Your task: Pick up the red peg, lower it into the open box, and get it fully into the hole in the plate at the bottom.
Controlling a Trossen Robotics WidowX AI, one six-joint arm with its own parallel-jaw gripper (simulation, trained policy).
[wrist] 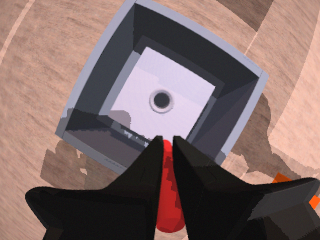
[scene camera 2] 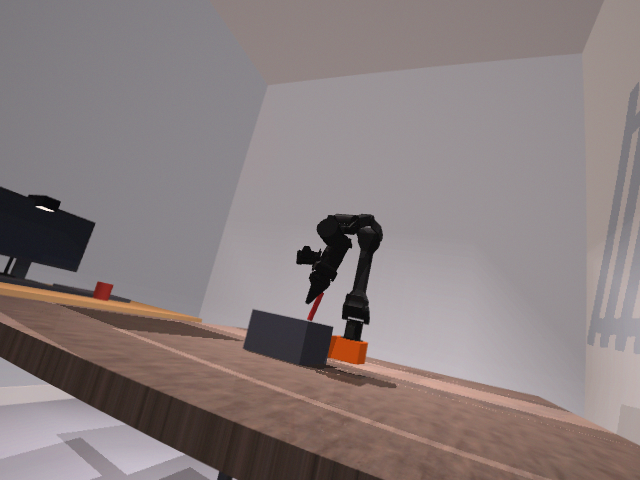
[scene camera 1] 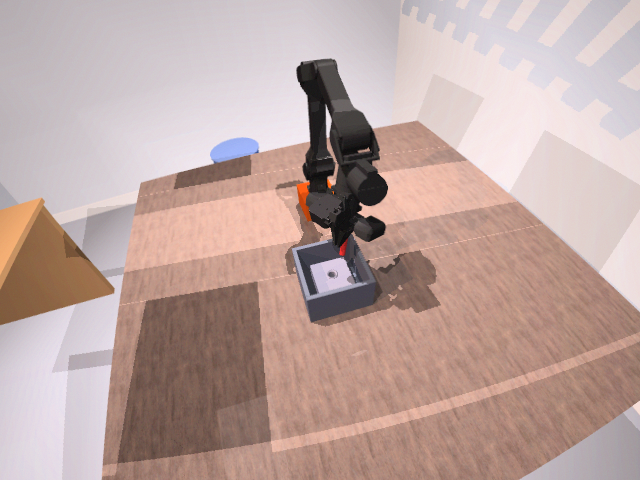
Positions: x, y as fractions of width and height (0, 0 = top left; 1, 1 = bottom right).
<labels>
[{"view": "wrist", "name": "my gripper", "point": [0.52, 0.59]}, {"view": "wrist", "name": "red peg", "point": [0.53, 0.89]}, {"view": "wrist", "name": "grey box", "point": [0.26, 0.52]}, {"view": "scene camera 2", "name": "my gripper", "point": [0.48, 0.63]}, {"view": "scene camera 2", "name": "grey box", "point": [0.47, 0.71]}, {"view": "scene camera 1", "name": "my gripper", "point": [0.53, 0.51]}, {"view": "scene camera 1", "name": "grey box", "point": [0.51, 0.63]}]
</labels>
